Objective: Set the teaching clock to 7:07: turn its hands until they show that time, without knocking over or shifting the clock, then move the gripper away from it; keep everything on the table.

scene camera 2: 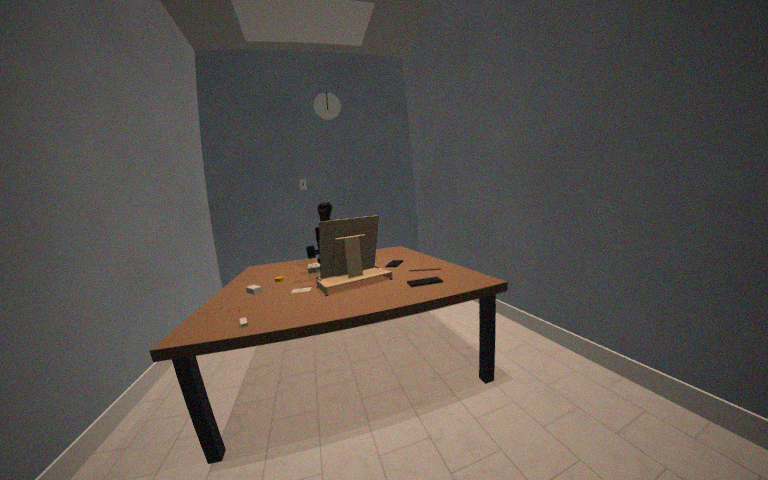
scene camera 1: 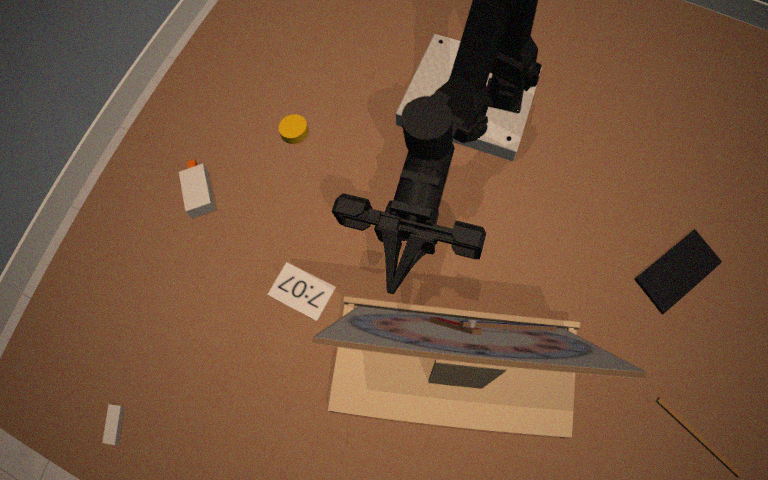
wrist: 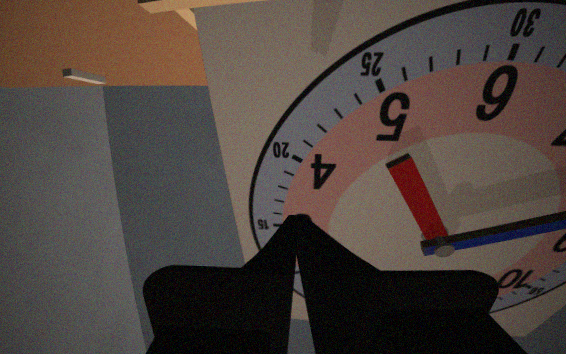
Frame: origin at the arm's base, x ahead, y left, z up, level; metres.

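Seen in the pictures: gripper, fingertip midpoint: point(scene camera 2: 327, 253) point(scene camera 1: 390, 293) point(wrist: 295, 222); arm's base, link origin: point(scene camera 1: 503, 95).
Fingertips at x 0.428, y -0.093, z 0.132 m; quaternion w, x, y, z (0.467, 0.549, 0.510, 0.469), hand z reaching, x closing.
Observation:
Offsets run from my fingertips to a thing's top centre.
The teaching clock point(scene camera 1: 614, 363) point(scene camera 2: 348, 249) point(wrist: 250, 75) stands upright on its wooden stand; the second scene view shows its back. In the wrist view the dial appears upside down. The short red hand {dx +0.020, dy +0.083, dz +0.037 m} point(wrist: 417, 197) points near 5, slightly to the 4 side. The long blue hand point(wrist: 500, 235) points between 8 and 9; its tip is out of view. My gripper point(scene camera 1: 391, 290) point(wrist: 295, 222) is shut and empty, in front of the dial's 3 side, covering the 3, apart from both hands. A card reading 7:07 point(scene camera 1: 301, 290) point(scene camera 2: 301, 290) lies beside the clock.
A yellow disc {dx -0.286, dy -0.253, dz -0.140 m} point(scene camera 1: 293, 127) point(scene camera 2: 279, 278), a white box {dx -0.140, dy -0.382, dz -0.131 m} point(scene camera 1: 195, 188) point(scene camera 2: 253, 289) with an orange piece behind it, and a small white block {dx +0.272, dy -0.373, dz -0.147 m} point(scene camera 1: 112, 424) point(scene camera 2: 243, 322) lie on the card's side. A black slab {dx -0.186, dy +0.434, dz -0.151 m} point(scene camera 1: 677, 271) point(scene camera 2: 394, 263) and thin stick {dx +0.073, dy +0.491, dz -0.152 m} point(scene camera 1: 696, 436) point(scene camera 2: 424, 270) lie opposite.

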